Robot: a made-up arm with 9 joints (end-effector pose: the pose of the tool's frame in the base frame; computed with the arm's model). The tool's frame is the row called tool.
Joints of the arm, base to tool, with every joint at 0 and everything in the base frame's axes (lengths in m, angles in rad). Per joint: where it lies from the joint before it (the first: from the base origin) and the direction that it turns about. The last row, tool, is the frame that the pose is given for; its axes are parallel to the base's.
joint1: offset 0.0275 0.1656 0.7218 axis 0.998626 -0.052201 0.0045
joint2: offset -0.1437 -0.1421 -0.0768 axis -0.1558 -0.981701 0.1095
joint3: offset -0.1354 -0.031 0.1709 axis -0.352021 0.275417 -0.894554
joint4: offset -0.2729 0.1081 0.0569 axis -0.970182 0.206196 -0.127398
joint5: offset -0.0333 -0.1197 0.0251 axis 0 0 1
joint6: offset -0.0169 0.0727 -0.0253 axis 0 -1 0
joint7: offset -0.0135 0.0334 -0.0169 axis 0 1 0
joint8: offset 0.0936 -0.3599 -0.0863 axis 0 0 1
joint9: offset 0.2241 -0.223 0.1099 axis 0 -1 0
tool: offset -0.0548 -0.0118 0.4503
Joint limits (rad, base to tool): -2.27..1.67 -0.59..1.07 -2.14..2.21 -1.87..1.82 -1..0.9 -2.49..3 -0.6..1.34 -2.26..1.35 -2.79..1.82
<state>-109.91 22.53 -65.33 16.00 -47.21 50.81 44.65 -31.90 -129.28</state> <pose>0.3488 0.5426 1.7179 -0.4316 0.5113 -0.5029 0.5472</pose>
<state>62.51 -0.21 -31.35 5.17 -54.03 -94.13 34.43 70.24 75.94</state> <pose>-0.8074 0.0392 -0.0690 0.9356 0.2766 -0.0779 0.2050</pose>
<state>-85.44 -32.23 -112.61 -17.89 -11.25 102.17 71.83 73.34 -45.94</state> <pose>0.2041 0.4267 1.4137 -0.0892 0.2352 0.8494 0.4639</pose>
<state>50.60 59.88 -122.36 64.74 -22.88 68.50 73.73 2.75 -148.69</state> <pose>-0.2799 -0.5019 1.0702 -0.0833 0.1663 -0.0223 0.9823</pose>
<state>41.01 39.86 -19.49 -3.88 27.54 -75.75 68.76 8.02 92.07</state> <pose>-0.2848 -0.3993 0.4026 0.1112 -0.0618 0.3345 0.9338</pose>
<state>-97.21 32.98 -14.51 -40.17 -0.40 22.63 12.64 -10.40 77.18</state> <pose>-0.3730 -0.1806 1.4193 -0.0967 -0.5654 0.5399 0.6160</pose>
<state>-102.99 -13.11 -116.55 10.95 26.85 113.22 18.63 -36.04 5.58</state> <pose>0.5397 0.0060 1.1859 0.4564 0.0580 0.3420 0.8193</pose>
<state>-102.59 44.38 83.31 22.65 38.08 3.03 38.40 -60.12 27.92</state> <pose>-0.4604 0.6387 0.7075 -0.7158 -0.4481 -0.5319 0.0630</pose>
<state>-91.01 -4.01 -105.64 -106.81 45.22 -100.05 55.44 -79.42 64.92</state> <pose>-0.3449 0.3138 1.0688 0.0147 0.0502 0.9179 0.3933</pose>
